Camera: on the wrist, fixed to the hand. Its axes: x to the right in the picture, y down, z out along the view.
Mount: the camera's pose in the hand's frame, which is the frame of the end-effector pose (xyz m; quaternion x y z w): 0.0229 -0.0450 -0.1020 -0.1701 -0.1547 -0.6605 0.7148
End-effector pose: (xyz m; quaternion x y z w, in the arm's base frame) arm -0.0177 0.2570 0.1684 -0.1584 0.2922 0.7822 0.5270
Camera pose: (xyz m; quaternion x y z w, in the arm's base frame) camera 0.0084 0.2224 0.0632 -0.2748 -0.1103 0.2852 0.9116
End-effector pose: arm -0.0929 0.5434 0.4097 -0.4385 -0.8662 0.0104 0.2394
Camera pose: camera -0.0951 0.5136 0.5195 -0.2196 0.9476 0.2302 0.0306
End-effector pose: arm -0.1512 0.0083 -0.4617 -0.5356 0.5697 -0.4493 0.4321
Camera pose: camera -0.2417 -0.0106 -0.3954 -0.9021 0.0630 -0.4268 0.0091
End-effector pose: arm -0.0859 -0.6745 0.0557 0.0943 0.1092 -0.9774 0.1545
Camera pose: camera -0.1065 -0.6144 -0.0388 0.1822 -0.2827 0.7967 0.5022
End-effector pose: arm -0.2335 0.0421 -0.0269 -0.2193 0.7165 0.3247 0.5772
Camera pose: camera -0.2778 -0.0610 -0.0461 -0.6779 0.2228 0.0067 0.7005
